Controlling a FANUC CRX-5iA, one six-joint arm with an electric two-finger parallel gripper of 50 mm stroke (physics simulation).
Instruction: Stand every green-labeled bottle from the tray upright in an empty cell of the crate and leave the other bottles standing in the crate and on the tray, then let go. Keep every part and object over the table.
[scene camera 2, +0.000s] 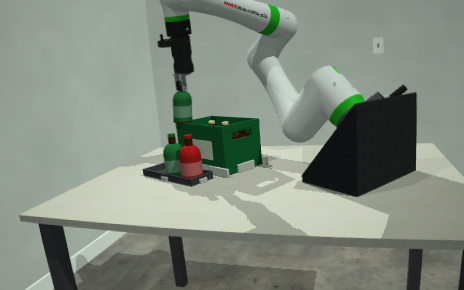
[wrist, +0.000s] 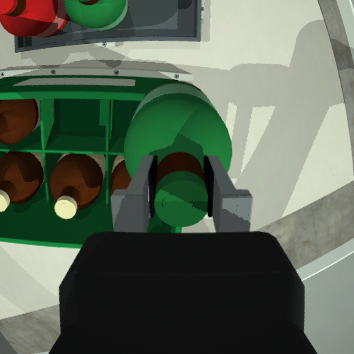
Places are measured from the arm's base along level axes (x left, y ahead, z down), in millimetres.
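Pixels of known places: gripper, fingertip midpoint: (scene camera 2: 181, 90) (wrist: 180, 173); arm's base, link origin: (scene camera 2: 363, 129).
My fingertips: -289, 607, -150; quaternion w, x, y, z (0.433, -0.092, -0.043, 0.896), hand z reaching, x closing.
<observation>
For each thing: its top centre in the pictures, then the offset to it from my fingertips, as dx, dy, dz. "spot": a spot on its surface instead. Level surfaces: height alone.
- green-labeled bottle, top centre: (wrist: 198, 202) (scene camera 2: 180, 81) -2, +3, -33
- green crate, top centre: (wrist: 63, 124) (scene camera 2: 202, 123) +60, -76, +125
- cell, surface spot: (wrist: 75, 122) spot: +45, -123, +292
- green bottle, top centre: (scene camera 2: 171, 133) +153, +25, +140
- red bottle, top centre: (scene camera 2: 187, 135) +208, -44, +140
- dark tray, surface spot: (wrist: 196, 25) spot: +44, +111, +277
- table, surface height: dz +300
My gripper (scene camera 2: 180, 83) (wrist: 180, 173) is shut on the neck of a green-labeled bottle (scene camera 2: 182, 106) (wrist: 177, 122), held upright. The bottle's base is at about rim height at the left end of the green crate (scene camera 2: 240, 155) (wrist: 75, 95) and hides the cell under it. Brown bottles with cream caps (wrist: 77, 175) stand in the crate; one cell (wrist: 75, 122) beside the held bottle is empty. Another green bottle (scene camera 2: 173, 156) (wrist: 97, 12) and a red bottle (scene camera 2: 190, 159) (wrist: 30, 17) stand on the dark tray (scene camera 2: 150, 173) (wrist: 196, 25).
Pale holding strips (scene camera 2: 246, 166) (wrist: 155, 76) run along the foot of the crate. The tray lies close beside the crate's long side. The black robot stand (scene camera 2: 380, 145) is at the right of the table (scene camera 2: 175, 212). The table's edge passes near the held bottle in the wrist view.
</observation>
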